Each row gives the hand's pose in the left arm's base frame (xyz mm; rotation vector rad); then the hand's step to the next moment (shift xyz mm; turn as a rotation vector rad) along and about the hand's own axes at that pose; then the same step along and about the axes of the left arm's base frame.
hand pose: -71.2 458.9 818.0 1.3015 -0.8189 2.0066
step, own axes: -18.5 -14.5 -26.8 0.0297 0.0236 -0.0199
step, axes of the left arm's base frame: 2.3 26.7 -23.5 -0.0390 0.0050 0.0170
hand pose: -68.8 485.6 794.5 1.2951 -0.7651 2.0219
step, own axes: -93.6 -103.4 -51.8 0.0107 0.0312 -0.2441
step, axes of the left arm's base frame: 79.3 87.9 -90.1 -0.1663 0.1627 -0.0810
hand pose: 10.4 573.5 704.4 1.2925 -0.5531 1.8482
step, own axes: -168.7 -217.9 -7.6 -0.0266 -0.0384 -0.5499
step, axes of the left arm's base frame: 198.2 73.0 -177.2 -0.2790 0.4121 -0.2386
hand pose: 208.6 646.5 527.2 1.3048 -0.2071 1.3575
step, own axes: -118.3 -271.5 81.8 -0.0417 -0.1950 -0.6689
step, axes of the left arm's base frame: 219.8 -48.5 -209.1 -0.2268 0.5406 -0.3788
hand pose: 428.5 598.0 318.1 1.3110 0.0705 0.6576
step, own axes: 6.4 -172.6 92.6 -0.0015 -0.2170 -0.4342
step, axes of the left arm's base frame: 113.1 -95.4 -128.5 -0.0895 0.3539 -0.3200
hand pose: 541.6 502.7 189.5 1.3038 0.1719 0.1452
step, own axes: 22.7 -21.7 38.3 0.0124 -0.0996 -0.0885
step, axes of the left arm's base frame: 30.4 -37.2 -12.2 -0.0053 0.0604 -0.1193
